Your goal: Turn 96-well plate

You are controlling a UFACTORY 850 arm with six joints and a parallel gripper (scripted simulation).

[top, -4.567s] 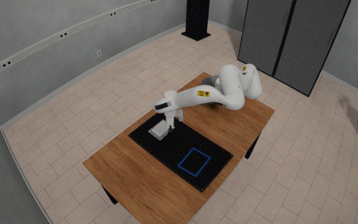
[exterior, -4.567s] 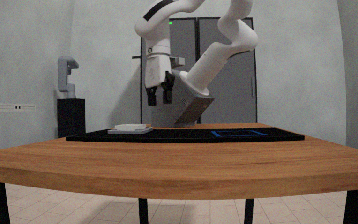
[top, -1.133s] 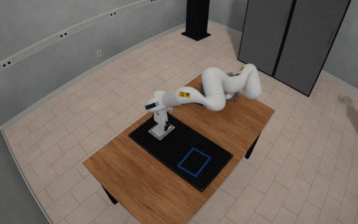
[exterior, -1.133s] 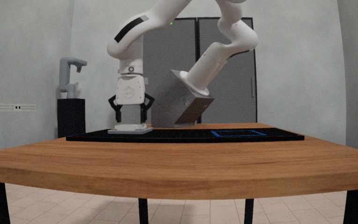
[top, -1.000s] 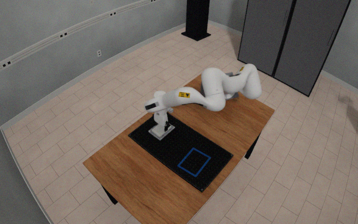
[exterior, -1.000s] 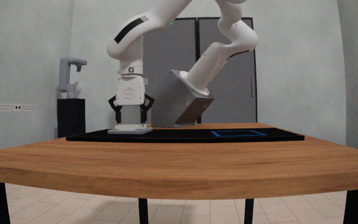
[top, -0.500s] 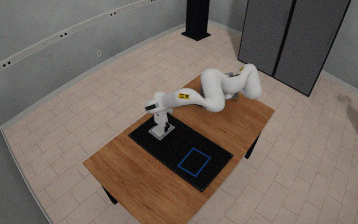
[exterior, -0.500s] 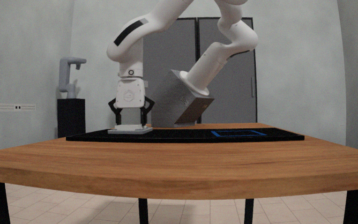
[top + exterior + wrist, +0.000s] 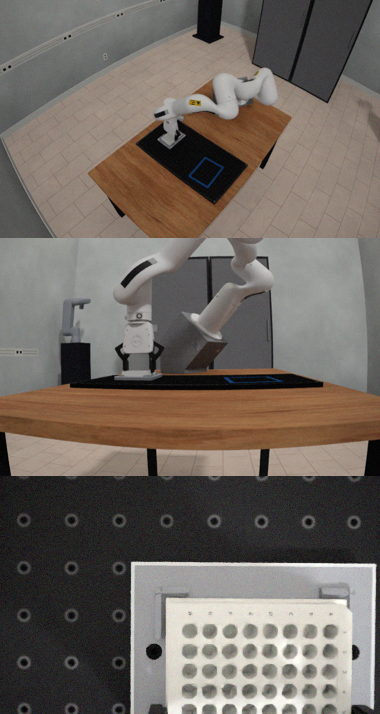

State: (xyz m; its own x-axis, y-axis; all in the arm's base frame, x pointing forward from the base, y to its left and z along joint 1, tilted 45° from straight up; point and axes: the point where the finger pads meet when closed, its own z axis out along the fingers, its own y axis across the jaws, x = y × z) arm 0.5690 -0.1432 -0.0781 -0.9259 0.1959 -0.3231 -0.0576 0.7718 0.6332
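My hand is 10 mm above the white 96-well plate. The rest, counted from my hand: grey plate nest: 20 mm below.
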